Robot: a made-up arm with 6 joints.
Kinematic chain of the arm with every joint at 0, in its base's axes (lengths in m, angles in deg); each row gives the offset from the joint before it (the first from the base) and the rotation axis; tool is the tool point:
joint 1: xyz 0 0 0.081 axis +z
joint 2: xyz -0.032 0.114 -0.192 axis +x
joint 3: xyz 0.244 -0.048 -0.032 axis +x
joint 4: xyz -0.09 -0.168 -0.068 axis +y
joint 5: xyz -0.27 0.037 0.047 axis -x
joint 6: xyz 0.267 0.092 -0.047 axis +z
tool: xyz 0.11 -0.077 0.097
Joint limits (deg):
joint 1: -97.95..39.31
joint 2: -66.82..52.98
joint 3: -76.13..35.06
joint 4: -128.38..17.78
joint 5: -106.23..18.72
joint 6: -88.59..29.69
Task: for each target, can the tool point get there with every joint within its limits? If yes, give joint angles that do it. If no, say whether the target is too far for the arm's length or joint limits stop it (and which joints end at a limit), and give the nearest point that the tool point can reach.
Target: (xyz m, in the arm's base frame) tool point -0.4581 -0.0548 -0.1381
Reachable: no: joint limits stop it (at a limit: joint 1, joint 4, joint 6) | nearest point -0.2059 -0.0841 -0.1258 | short by 0.254 m
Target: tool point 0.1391 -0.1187 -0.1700
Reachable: yes | joints -5.26 14.56 8.11 -41.01 -65.19 -3.97
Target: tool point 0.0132 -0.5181 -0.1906
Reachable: no: joint limits stop it (at a limit: joint 4, joint 5, joint 6) | nearest point 0.0080 -0.3121 -0.1694 | short by 0.207 m
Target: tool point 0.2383 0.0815 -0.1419
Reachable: yes | joints 22.82 7.17 0.33 4.36 1.51 13.90
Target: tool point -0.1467 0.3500 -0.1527
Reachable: no: joint limits stop it (at a limit: joint 1, joint 2, joint 3, joint 6) | nearest point -0.0820 0.2793 -0.0770 | short by 0.122 m
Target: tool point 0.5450 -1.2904 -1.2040
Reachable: no: too far | nearest point 0.1166 -0.2762 -0.3699 | short by 1.381 m
